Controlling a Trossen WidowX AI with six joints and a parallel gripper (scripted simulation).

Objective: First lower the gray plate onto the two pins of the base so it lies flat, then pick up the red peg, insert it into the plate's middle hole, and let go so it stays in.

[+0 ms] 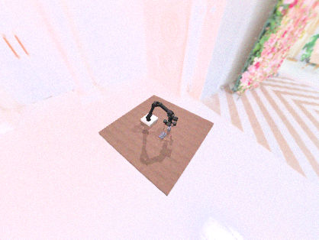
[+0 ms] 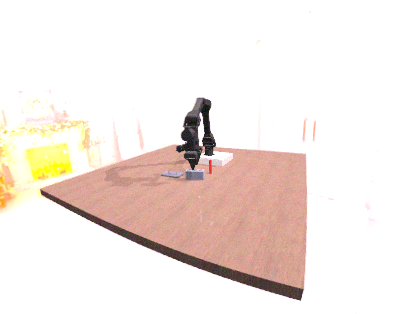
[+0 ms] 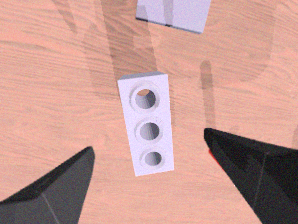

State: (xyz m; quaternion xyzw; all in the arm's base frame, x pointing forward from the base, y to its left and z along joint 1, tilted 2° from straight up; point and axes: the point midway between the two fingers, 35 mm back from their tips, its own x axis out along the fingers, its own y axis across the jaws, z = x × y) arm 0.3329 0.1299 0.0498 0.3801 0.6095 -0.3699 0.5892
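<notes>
Right now my gripper tip is 30 mm above the gray plate. The rest, counted from my gripper tip: gray base (20 mm ahead, 160 mm to the right, 60 mm below); then red peg (110 mm behind, 20 mm to the left, 30 mm below).
</notes>
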